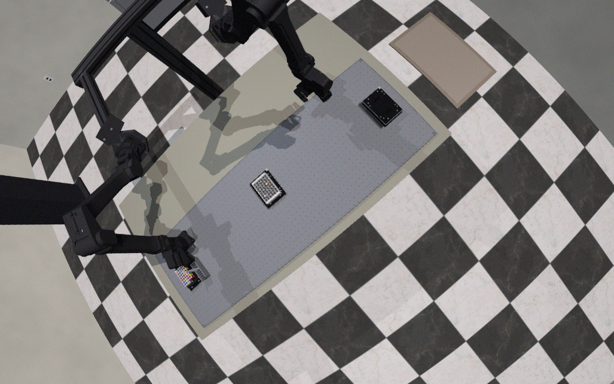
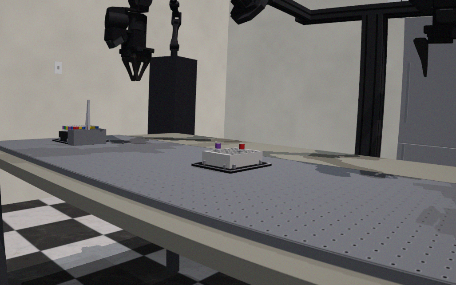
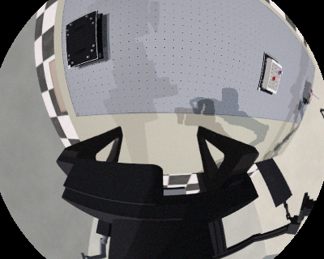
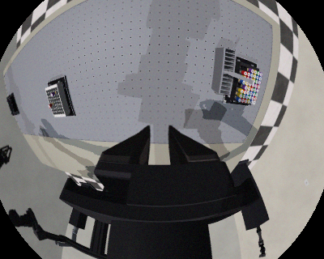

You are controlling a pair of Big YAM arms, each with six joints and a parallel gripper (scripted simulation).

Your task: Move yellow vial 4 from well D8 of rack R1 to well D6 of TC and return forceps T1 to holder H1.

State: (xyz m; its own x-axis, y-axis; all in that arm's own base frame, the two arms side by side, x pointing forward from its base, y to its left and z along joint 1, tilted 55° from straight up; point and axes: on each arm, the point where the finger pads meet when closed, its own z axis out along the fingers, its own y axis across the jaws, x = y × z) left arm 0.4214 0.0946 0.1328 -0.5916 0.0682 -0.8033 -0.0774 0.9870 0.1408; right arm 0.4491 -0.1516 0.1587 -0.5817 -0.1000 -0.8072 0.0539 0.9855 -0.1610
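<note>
Right now my right hand is 210 mm above the grey holder H1, 180 mm to the left of it and 40 mm short of it. The rest, counted from my right hand: white tube carrier TC 390 mm to the left, 200 mm below, 50 mm ahead.
</note>
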